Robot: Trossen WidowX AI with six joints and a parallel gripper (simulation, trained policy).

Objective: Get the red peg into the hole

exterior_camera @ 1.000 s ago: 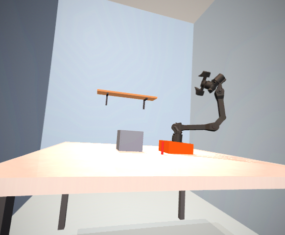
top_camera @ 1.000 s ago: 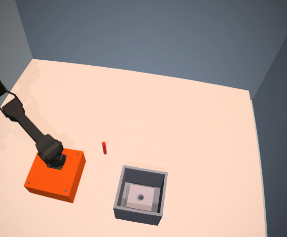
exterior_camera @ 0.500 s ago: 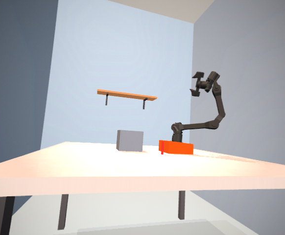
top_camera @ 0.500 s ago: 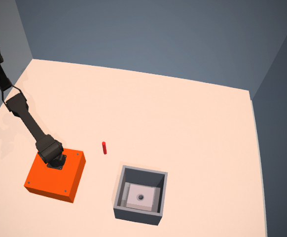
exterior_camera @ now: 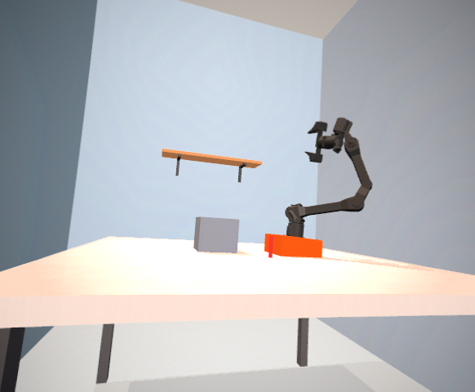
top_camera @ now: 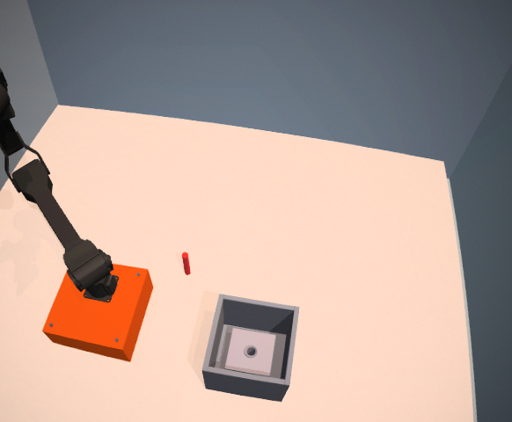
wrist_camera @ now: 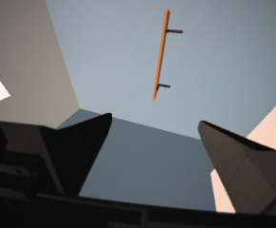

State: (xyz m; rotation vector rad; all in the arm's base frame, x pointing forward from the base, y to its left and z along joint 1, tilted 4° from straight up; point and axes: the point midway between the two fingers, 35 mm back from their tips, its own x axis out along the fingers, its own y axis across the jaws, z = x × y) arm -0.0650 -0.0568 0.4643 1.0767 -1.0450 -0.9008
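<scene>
Right now my gripper tip is 500 mm above the red peg, 250 mm short of it and 220 mm to the right of it.
</scene>
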